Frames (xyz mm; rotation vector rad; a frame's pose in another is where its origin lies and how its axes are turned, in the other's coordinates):
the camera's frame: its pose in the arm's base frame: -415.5 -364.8 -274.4 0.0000 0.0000 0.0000
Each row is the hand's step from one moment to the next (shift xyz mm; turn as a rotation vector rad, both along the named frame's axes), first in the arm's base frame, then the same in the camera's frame.
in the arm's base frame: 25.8 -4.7 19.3 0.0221 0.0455 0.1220
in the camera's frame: 25.8 -4.7 19.3 0.0221 0.0455 0.1220
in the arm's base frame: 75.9 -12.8 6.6 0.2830 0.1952 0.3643
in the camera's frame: 75.9 -12.8 6.6 0.2830 0.1952 0.3643
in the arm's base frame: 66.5 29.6 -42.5 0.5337 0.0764 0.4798
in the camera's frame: 66.5 29.6 -42.5 0.5337 0.0764 0.4798
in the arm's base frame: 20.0 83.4 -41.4 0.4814 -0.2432 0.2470
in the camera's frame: 20.0 83.4 -41.4 0.4814 -0.2432 0.2470
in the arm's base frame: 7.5 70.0 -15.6 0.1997 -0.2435 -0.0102
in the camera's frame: 7.5 70.0 -15.6 0.1997 -0.2435 -0.0102
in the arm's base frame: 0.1 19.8 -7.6 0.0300 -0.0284 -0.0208
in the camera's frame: 0.1 19.8 -7.6 0.0300 -0.0284 -0.0208
